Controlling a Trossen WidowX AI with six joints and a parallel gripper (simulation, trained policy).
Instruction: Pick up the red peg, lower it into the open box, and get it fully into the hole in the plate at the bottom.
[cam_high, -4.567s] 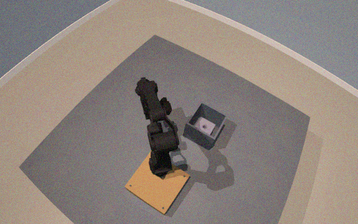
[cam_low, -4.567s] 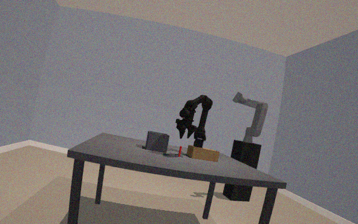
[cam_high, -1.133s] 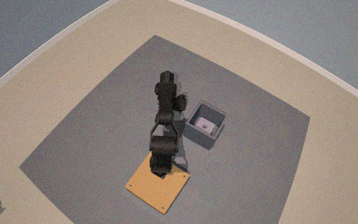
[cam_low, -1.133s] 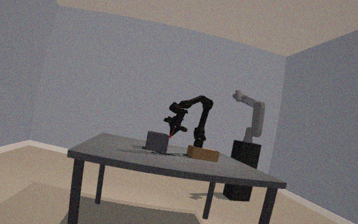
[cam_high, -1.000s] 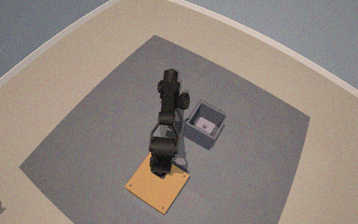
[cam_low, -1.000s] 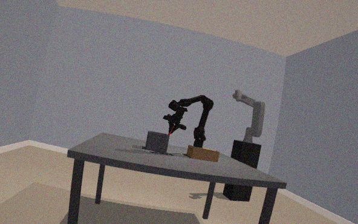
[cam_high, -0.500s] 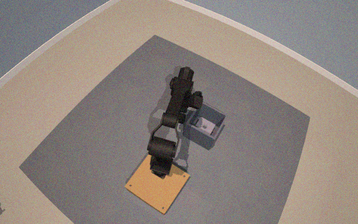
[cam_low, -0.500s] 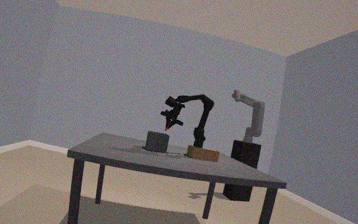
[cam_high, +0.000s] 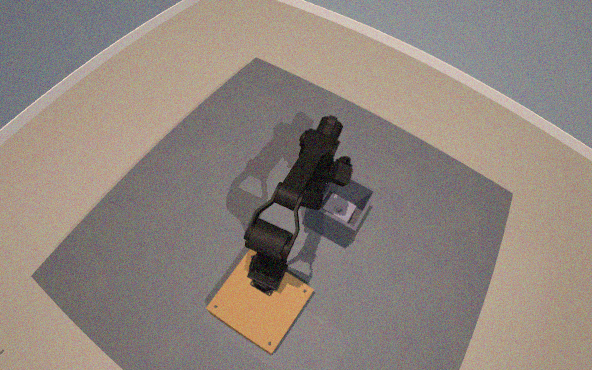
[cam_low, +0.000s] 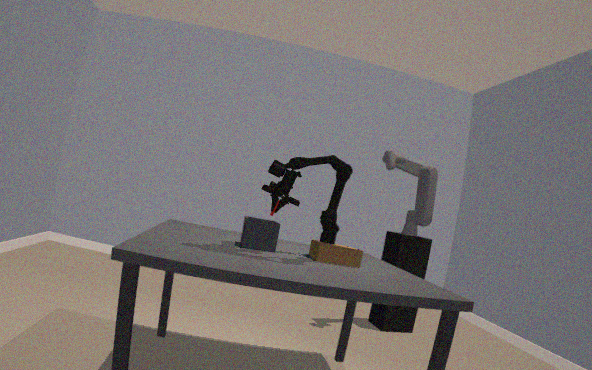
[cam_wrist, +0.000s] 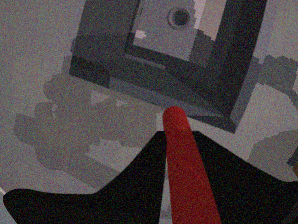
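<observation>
The pale plate is 30 mm ahead of my gripper tip, 80 mm to the right of it and 140 mm below it. Round my gripper tip: red peg 20 mm above.
</observation>
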